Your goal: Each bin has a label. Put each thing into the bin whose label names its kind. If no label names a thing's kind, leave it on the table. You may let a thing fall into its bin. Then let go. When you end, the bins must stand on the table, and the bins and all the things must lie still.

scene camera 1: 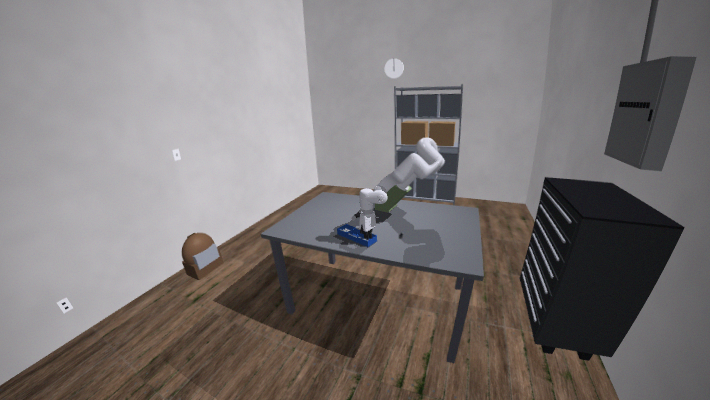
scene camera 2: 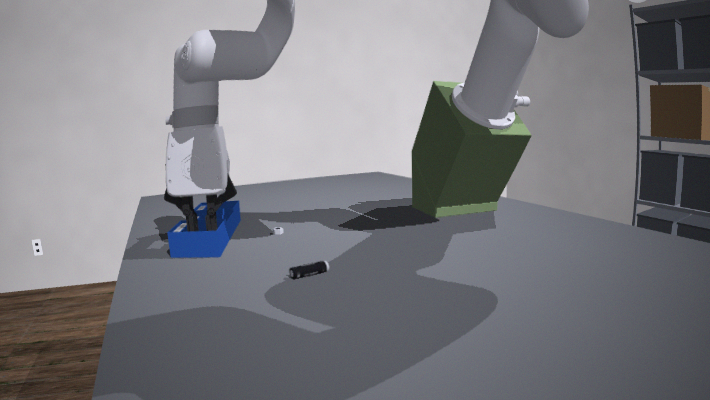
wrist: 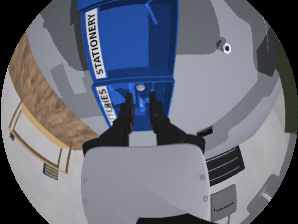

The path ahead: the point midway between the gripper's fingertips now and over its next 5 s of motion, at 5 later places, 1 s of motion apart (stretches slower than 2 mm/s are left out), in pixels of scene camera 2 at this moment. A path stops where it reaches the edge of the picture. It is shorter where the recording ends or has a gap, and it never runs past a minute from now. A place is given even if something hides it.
My gripper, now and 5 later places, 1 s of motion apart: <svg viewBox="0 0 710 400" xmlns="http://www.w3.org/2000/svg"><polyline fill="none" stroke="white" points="203,239 199,212 279,215 307,214 308,243 309,273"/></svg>
